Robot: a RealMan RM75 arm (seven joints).
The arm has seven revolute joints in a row. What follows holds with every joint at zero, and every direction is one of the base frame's. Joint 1 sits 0.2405 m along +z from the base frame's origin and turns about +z. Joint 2 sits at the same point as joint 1 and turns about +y. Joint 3 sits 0.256 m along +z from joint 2 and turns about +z. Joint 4 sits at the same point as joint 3 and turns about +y. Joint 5 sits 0.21 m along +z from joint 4 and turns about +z. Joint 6 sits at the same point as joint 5 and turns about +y. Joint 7 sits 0.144 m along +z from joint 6 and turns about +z. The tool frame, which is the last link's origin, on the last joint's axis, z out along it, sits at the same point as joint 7; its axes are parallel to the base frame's.
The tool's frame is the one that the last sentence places.
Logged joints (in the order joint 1, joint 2, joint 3, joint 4, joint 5, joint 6, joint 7), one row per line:
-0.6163 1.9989 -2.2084 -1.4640 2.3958 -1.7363 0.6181
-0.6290 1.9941 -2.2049 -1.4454 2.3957 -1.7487 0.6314
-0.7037 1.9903 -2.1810 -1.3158 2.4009 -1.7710 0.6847
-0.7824 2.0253 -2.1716 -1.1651 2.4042 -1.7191 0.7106
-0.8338 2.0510 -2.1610 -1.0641 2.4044 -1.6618 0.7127
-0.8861 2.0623 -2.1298 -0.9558 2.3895 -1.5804 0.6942
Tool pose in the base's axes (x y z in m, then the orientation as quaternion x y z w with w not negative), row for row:
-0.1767 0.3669 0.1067 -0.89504 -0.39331 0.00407 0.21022
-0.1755 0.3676 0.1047 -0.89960 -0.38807 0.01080 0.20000
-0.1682 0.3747 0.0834 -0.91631 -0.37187 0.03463 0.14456
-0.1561 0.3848 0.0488 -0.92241 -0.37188 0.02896 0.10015
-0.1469 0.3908 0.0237 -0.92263 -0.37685 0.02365 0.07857
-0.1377 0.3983 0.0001 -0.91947 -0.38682 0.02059 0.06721
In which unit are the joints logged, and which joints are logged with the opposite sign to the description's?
The joints are logged in radians. Opposite sign: joint 2.
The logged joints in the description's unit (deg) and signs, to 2 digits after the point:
-35.31 -114.53 -126.53 -83.88 137.27 -99.48 35.41
-36.04 -114.25 -126.33 -82.82 137.26 -100.19 36.18
-40.32 -114.04 -124.96 -75.39 137.56 -101.47 39.23
-44.83 -116.04 -124.42 -66.76 137.75 -98.50 40.71
-47.77 -117.51 -123.82 -60.97 137.76 -95.21 40.83
-50.77 -118.16 -122.03 -54.76 136.91 -90.55 39.77

